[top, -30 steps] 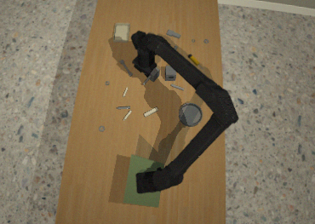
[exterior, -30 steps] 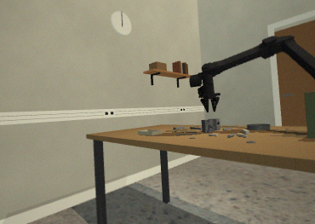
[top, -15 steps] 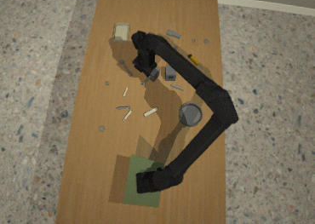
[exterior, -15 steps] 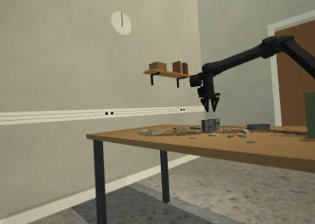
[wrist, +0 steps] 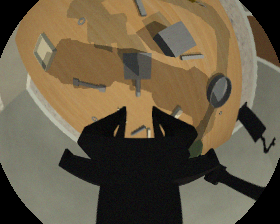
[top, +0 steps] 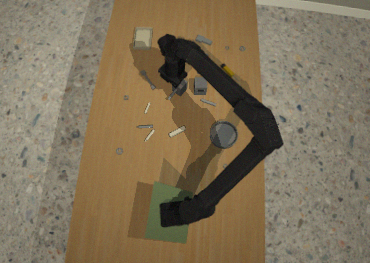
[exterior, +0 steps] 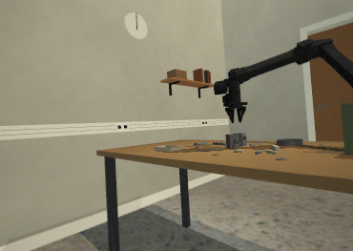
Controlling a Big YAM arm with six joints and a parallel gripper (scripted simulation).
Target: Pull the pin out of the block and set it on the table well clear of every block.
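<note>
My hand is 10 cm above the slim grey pin and 1 cm short of it. The rest, counted from my hand: shallow tray 34 cm ahead, 14 cm to the left, 13 cm below; round dish 21 cm to the right, 20 cm behind, 12 cm below; white stick 17 cm behind, 13 cm below, 1 cm to the right.
</note>
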